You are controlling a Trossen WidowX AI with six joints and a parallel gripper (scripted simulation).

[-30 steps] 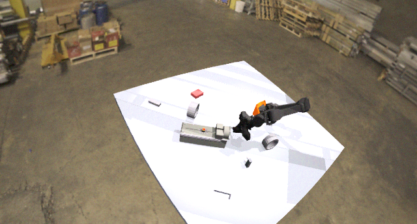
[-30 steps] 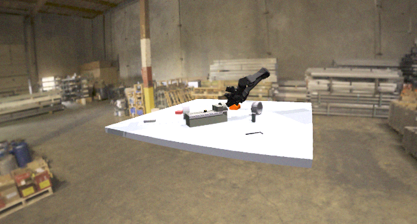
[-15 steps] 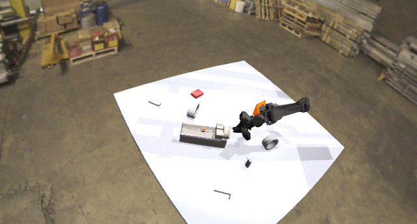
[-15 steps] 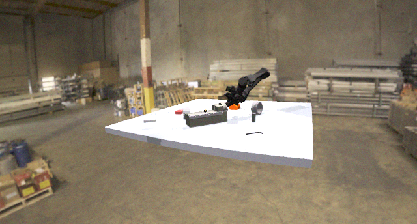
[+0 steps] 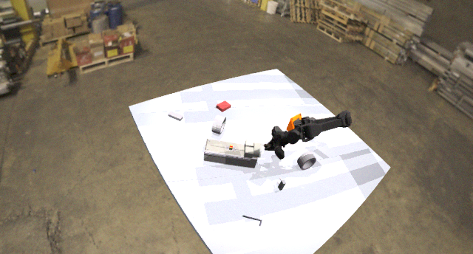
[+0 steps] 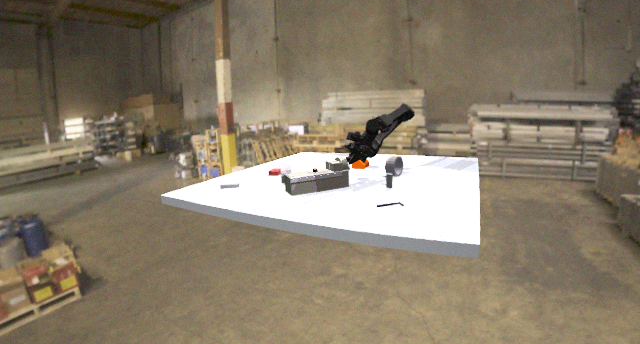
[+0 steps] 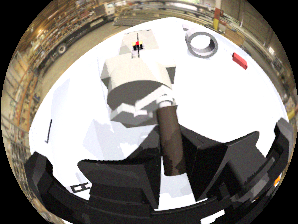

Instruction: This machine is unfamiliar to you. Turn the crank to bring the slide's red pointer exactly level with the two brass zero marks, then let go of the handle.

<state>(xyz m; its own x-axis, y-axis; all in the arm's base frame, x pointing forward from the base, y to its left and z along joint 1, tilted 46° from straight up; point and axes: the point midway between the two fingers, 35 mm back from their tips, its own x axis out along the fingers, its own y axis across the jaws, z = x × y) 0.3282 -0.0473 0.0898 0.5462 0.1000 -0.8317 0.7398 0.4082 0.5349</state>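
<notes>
Right now my gripper tip is 1 cm past the dark crank handle, 1 cm to the right of it and 2 cm below it. Round my gripper tip: hex key: 29 cm ahead, 24 cm to the left, 8 cm below; red pointer: 13 cm ahead, 11 cm to the right; small clip: 6 cm ahead, 19 cm to the left, 6 cm below.
</notes>
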